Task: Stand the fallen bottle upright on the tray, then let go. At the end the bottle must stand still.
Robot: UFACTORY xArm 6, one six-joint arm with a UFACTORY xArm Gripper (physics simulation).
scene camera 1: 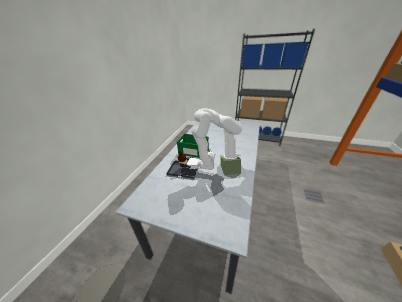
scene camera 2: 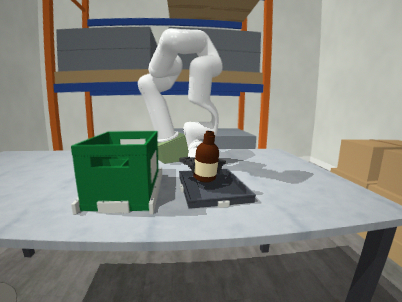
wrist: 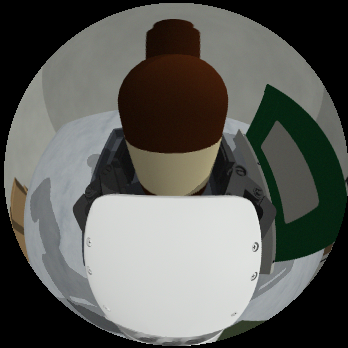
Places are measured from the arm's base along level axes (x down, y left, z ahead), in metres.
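Where they show: gripper, fingertip midpoint: (scene camera 1: 181, 161) (scene camera 2: 206, 168); arm's base at its link origin: (scene camera 1: 230, 157) (scene camera 2: 166, 137).
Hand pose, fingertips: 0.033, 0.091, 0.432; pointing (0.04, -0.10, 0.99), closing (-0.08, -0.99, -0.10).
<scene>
Each offset is from my fingertips to the top centre of the thing, as dx, dy, dz.
A brown bottle {-0.117, +0.004, -0.009} (scene camera 1: 182, 157) (scene camera 2: 206, 152) (wrist: 173, 105) with a cream label is upright, neck up, at the back part of the black tray {+0.051, +0.024, -0.017} (scene camera 1: 180, 171) (scene camera 2: 225, 191). Its base is low, inside the tray's outline in scene camera 2; whether it touches the tray floor I cannot tell. My gripper (scene camera 2: 205, 164) (wrist: 173, 140) is shut on the bottle, its dark fingers on both sides at about label height. In the wrist view, the white gripper housing hides the bottle's base and most of the tray.
A green crate {-0.099, -0.251, -0.051} (scene camera 1: 182, 146) (scene camera 2: 115, 187) (wrist: 327, 210) stands close beside the tray, with white brackets at its foot in scene camera 2. Small pale clips sit at the tray's edges. The olive block (scene camera 1: 230, 165) (scene camera 2: 172, 149) under the arm's base is behind the tray in scene camera 2.
</scene>
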